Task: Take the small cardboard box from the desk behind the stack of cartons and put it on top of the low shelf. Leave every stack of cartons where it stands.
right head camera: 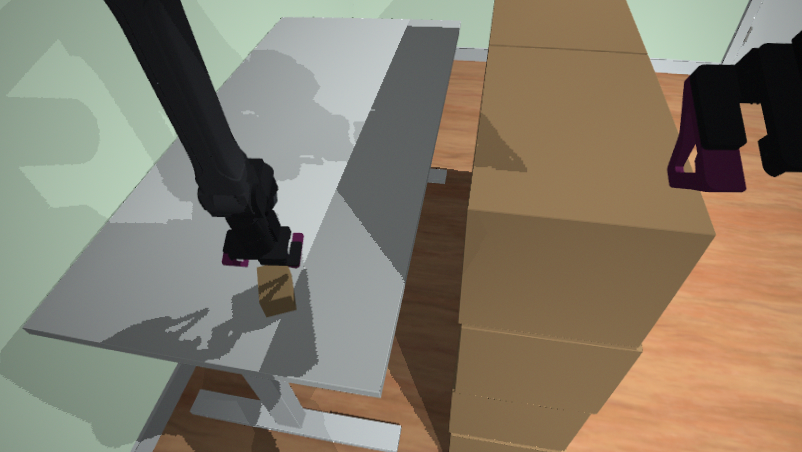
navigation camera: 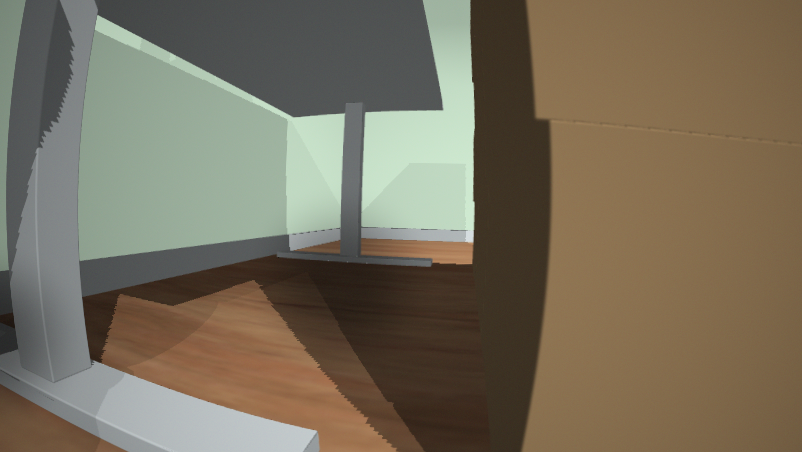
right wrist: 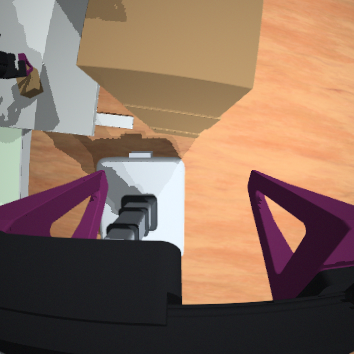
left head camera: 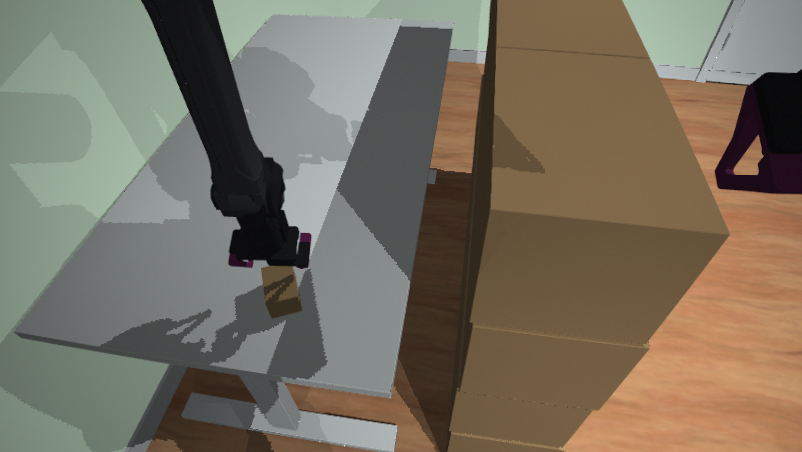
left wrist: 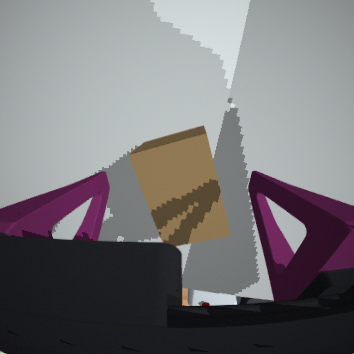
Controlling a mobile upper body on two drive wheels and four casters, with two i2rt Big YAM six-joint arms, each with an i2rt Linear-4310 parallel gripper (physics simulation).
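Frame: origin at the left arm's base, x ahead, y left, z up, level; millimetres.
Seen in the pictures: left gripper, between the fingertips: [right head camera: 272, 264] [right wrist: 18, 69] [left head camera: 277, 265] [left wrist: 178, 178]; right gripper, between the fingertips: [right head camera: 741, 178] [right wrist: 177, 177] [left head camera: 782, 180].
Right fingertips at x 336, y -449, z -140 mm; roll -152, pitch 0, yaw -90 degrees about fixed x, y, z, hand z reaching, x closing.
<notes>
Pixels of each thing's middle, then the offset from my right fingertips to it. "spot": a spot on its surface instead. Level surfaces: height alone.
- small cardboard box, middle of its body: [left wrist: 184, 185] [left head camera: 281, 289] [right head camera: 276, 288] [right wrist: 28, 81] dx +269, dy +522, dz -525 mm
- grey desk, height of its surface: dz -550 mm
- desk's leg, a spot on its surface: [navigation camera: 352, 179] spot: dx +1470, dy +495, dz -920 mm
The small cardboard box [left head camera: 283, 294] [right head camera: 276, 291] [left wrist: 185, 200] [right wrist: 31, 84] sits on the grey desk [left head camera: 365, 348] [right head camera: 353, 348] [left wrist: 60, 75] [right wrist: 70, 100], slightly turned. My left gripper [left head camera: 273, 263] [right head camera: 263, 263] [left wrist: 178, 178] is open and points down over the box's far end. In the left wrist view the box shows between its spread fingers, with a gap on either side. My right gripper [right wrist: 177, 177] is open and empty, out to the right of the stack of cartons [left head camera: 589, 269] [right head camera: 578, 269] [right wrist: 175, 45] [navigation camera: 673, 280]. The low shelf does not show.
The tall stack stands close along the desk's right side, with a narrow gap of floor between. The desk's leg [navigation camera: 352, 179] and foot [left head camera: 348, 429] [right head camera: 351, 429] [navigation camera: 207, 415] stand below. A pale green wall [navigation camera: 179, 168] runs along the desk's left side. My white base [right wrist: 167, 200] shows below the stack.
</notes>
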